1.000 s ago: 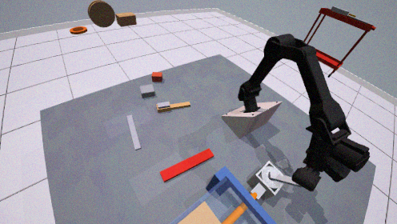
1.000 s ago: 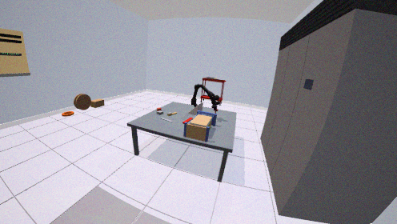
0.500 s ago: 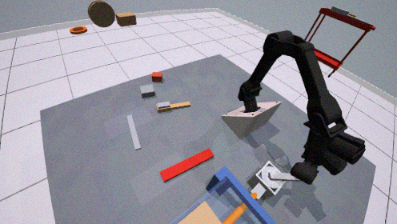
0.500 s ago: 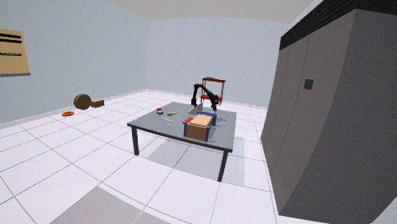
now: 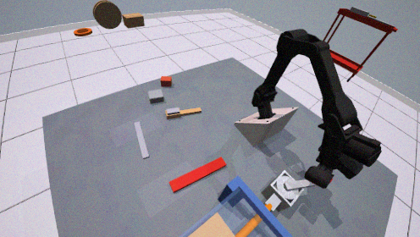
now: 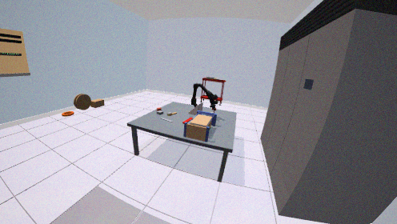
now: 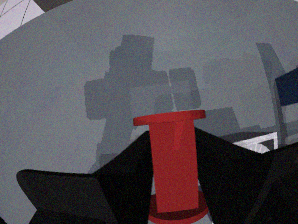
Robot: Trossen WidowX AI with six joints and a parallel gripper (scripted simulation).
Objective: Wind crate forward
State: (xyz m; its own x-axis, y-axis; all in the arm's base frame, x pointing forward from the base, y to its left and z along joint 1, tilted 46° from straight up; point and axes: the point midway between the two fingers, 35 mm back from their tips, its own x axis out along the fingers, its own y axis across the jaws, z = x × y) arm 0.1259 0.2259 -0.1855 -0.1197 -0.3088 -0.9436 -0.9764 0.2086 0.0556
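The winch handle lies 30 mm ahead of my gripper tip, 40 mm to the right of it and 30 mm below it. The rest, counted from my gripper tip: red knob (20 mm to the right); then hand winch (60 mm ahead, 80 mm to the right, 100 mm below); then blue frame (240 mm ahead, 90 mm to the right, 30 mm below).
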